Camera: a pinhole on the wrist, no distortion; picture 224 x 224 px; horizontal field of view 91.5 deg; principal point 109.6 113.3 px. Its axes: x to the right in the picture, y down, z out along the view. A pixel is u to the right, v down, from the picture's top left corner.
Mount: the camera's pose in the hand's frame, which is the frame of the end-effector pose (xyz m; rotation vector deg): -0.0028 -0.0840 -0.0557 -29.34 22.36 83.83
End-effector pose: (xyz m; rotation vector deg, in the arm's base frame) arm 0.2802 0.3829 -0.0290 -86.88 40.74 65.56
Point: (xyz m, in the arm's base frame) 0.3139 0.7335 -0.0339
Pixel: 23 76
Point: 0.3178 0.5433 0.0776
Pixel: 8 143
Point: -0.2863 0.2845 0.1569
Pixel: 198 213
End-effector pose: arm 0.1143 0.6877 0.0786 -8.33 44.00 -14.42
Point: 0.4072 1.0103 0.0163
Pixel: 177 73
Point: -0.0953 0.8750 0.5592
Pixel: outside the picture
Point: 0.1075 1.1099 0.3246
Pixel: 159 179
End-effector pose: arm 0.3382 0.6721 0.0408 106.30 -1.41 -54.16
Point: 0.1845 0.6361 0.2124
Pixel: 135 200
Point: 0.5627 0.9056 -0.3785
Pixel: behind the camera
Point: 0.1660 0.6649 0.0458
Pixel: 56 183
